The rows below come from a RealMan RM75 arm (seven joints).
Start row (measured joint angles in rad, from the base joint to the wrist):
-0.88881, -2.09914, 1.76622, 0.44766, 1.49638, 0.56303, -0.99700
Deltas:
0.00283, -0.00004, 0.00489, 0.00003, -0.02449, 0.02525, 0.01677
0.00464, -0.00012, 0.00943, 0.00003, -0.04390, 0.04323, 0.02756
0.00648, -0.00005, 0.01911, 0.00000, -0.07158, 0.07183, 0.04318
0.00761, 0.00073, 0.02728, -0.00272, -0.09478, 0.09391, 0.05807
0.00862, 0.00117, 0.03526, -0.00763, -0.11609, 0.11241, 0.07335
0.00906, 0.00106, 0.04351, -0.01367, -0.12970, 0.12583, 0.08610
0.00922, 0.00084, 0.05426, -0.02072, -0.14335, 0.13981, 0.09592
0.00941, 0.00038, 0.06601, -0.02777, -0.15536, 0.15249, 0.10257
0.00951, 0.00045, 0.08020, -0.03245, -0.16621, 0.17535, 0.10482
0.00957, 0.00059, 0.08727, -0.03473, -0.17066, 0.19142, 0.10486
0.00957, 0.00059, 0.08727, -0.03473, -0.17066, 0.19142, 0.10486
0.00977, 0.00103, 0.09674, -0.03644, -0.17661, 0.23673, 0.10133
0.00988, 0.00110, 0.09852, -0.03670, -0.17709, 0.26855, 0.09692
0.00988, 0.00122, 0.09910, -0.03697, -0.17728, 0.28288, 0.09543
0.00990, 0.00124, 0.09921, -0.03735, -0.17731, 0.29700, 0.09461
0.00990, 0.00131, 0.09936, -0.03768, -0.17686, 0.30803, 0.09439
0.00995, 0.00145, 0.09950, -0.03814, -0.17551, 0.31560, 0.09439
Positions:
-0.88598, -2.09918, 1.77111, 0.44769, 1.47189, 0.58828, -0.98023
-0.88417, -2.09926, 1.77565, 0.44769, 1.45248, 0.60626, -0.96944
-0.88233, -2.09919, 1.78533, 0.44766, 1.42480, 0.63486, -0.95382
-0.88120, -2.09841, 1.79350, 0.44494, 1.40160, 0.65694, -0.93893
-0.88019, -2.09797, 1.80148, 0.44003, 1.38029, 0.67544, -0.92365
-0.87975, -2.09808, 1.80973, 0.43399, 1.36668, 0.68886, -0.91090
-0.87959, -2.09830, 1.82048, 0.42694, 1.35303, 0.70284, -0.90108
-0.87940, -2.09876, 1.83223, 0.41989, 1.34102, 0.71552, -0.89443
-0.87930, -2.09869, 1.84642, 0.41521, 1.33017, 0.73838, -0.89218
-0.87924, -2.09855, 1.85349, 0.41293, 1.32572, 0.75445, -0.89214
-0.87924, -2.09855, 1.85349, 0.41293, 1.32572, 0.75445, -0.89214
-0.87904, -2.09811, 1.86296, 0.41122, 1.31977, 0.79976, -0.89567
-0.87893, -2.09804, 1.86474, 0.41096, 1.31929, 0.83158, -0.90008
-0.87893, -2.09792, 1.86532, 0.41069, 1.31910, 0.84591, -0.90157
-0.87891, -2.09790, 1.86543, 0.41031, 1.31907, 0.86003, -0.90239
-0.87891, -2.09783, 1.86558, 0.40998, 1.31952, 0.87106, -0.90261
-0.87886, -2.09769, 1.86572, 0.40952, 1.32087, 0.87863, -0.90261

